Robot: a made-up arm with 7 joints. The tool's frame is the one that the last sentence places.
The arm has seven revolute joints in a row. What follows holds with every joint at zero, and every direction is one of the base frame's.
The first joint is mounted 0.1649 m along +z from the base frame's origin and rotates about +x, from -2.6 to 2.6 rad.
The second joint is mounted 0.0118 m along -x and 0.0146 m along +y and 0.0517 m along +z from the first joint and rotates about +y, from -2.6 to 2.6 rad.
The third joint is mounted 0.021 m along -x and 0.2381 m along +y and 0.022 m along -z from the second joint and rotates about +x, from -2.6 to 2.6 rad.
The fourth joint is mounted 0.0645 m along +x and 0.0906 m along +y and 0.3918 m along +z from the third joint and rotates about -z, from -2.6 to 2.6 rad.
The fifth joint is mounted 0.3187 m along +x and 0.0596 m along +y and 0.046 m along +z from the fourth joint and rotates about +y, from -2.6 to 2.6 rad.
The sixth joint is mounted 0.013 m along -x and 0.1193 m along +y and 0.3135 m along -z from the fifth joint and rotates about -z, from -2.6 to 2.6 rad.
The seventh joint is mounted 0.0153 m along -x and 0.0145 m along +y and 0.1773 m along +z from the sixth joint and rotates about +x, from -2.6 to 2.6 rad.
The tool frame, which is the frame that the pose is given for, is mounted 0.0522 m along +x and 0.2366 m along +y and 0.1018 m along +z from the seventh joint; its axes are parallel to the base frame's.
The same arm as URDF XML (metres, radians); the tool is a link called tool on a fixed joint. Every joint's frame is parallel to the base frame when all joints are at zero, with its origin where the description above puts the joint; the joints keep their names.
<robot name="arm">
<joint name="joint 1" type="revolute"><parent link="base_link"/><child link="link1"/><origin xyz="0 0 0.1649" rpy="0 0 0"/><axis xyz="1 0 0"/><limit lower="-2.6" upper="2.6"/></joint>
<joint name="joint 2" type="revolute"><parent link="link1"/><child link="link2"/><origin xyz="-0.0118 0.0146 0.0517" rpy="0 0 0"/><axis xyz="0 1 0"/><limit lower="-2.6" upper="2.6"/></joint>
<joint name="joint 3" type="revolute"><parent link="link2"/><child link="link3"/><origin xyz="-0.021 0.2381 -0.022" rpy="0 0 0"/><axis xyz="1 0 0"/><limit lower="-2.6" upper="2.6"/></joint>
<joint name="joint 4" type="revolute"><parent link="link3"/><child link="link4"/><origin xyz="0.0645 0.0906 0.3918" rpy="0 0 0"/><axis xyz="0 0 -1"/><limit lower="-2.6" upper="2.6"/></joint>
<joint name="joint 5" type="revolute"><parent link="link4"/><child link="link5"/><origin xyz="0.3187 0.0596 0.046" rpy="0 0 0"/><axis xyz="0 1 0"/><limit lower="-2.6" upper="2.6"/></joint>
<joint name="joint 6" type="revolute"><parent link="link5"/><child link="link6"/><origin xyz="-0.013 0.1193 -0.3135" rpy="0 0 0"/><axis xyz="0 0 -1"/><limit lower="-2.6" upper="2.6"/></joint>
<joint name="joint 7" type="revolute"><parent link="link6"/><child link="link7"/><origin xyz="-0.0153 0.0145 0.1773" rpy="0 0 0"/><axis xyz="1 0 0"/><limit lower="-2.6" upper="2.6"/></joint>
<joint name="tool_fixed" type="fixed"><parent link="link7"/><child link="tool"/><origin xyz="0.0522 0.2366 0.1018" rpy="0 0 0"/></joint>
<link name="base_link"/>
<link name="link1"/>
<link name="link2"/>
<link name="link3"/>
<link name="link4"/>
<link name="link5"/>
<link name="link6"/>
<link name="link7"/>
<link name="tool"/>
</robot>

